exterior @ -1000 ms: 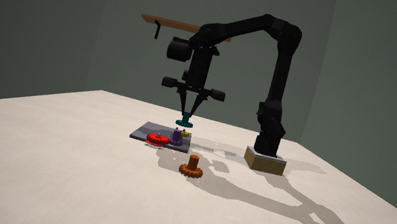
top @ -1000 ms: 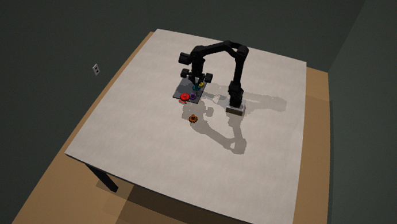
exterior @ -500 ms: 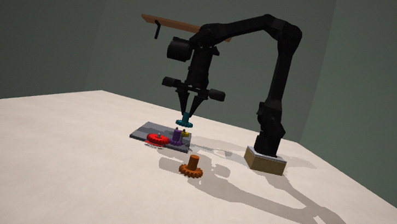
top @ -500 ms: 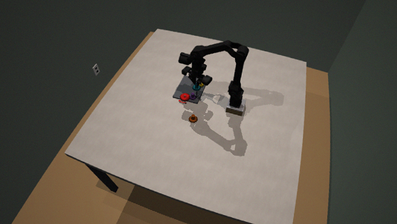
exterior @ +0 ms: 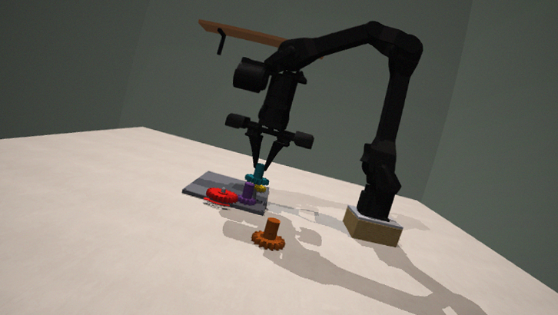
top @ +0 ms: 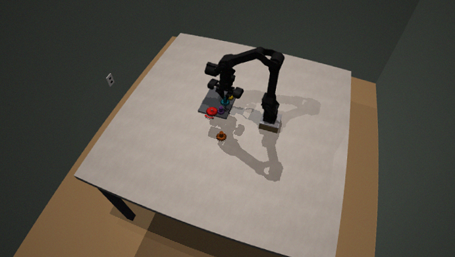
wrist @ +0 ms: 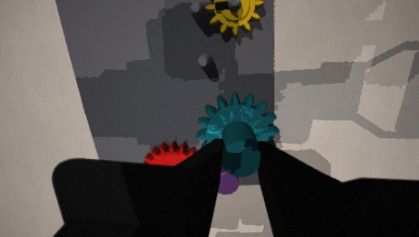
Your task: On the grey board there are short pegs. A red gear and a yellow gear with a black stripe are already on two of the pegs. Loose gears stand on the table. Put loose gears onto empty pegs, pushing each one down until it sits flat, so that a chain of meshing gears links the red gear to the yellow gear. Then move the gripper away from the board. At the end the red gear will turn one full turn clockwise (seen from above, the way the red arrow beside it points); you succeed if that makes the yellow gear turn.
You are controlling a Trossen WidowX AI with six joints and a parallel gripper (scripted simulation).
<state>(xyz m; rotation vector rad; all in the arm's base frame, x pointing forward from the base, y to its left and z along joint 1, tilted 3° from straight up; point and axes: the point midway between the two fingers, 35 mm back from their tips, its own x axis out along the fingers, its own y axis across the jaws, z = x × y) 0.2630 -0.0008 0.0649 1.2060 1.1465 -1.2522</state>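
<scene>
My gripper tip is now 1 cm short of the purple gear, 4 cm to the right of it and 5 cm above it. Round my gripper tip: red gear (5 cm ahead, 6 cm to the left, 6 cm below); red arrow (5 cm ahead, 10 cm to the left, 7 cm below); teal gear (1 cm below).
</scene>
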